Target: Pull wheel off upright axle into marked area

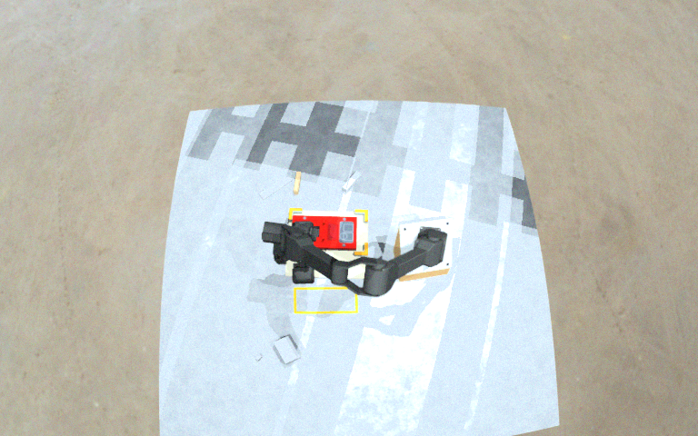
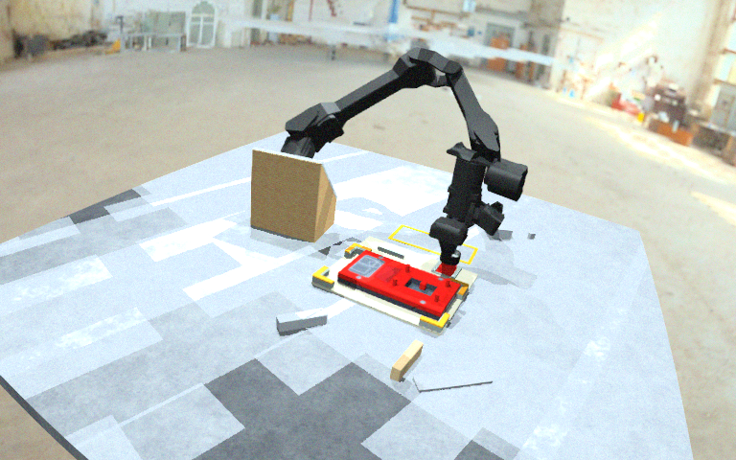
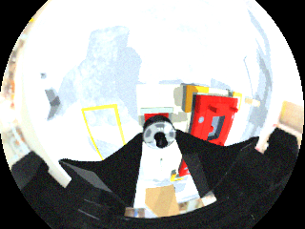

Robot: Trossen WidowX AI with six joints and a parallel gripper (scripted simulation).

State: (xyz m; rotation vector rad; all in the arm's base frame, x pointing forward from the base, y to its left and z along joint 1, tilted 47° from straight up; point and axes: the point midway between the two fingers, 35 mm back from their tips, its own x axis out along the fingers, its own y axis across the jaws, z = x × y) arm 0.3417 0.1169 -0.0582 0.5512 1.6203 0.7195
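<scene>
Now: the grey wheel right at my gripper tip. The rest, counted from my gripper tip: axle (10 mm ahead); then grey wedge (50 mm ahead, 280 mm to the left, 30 mm below); then wooden block (40 mm ahead, 300 mm to the right, 30 mm below).
</scene>
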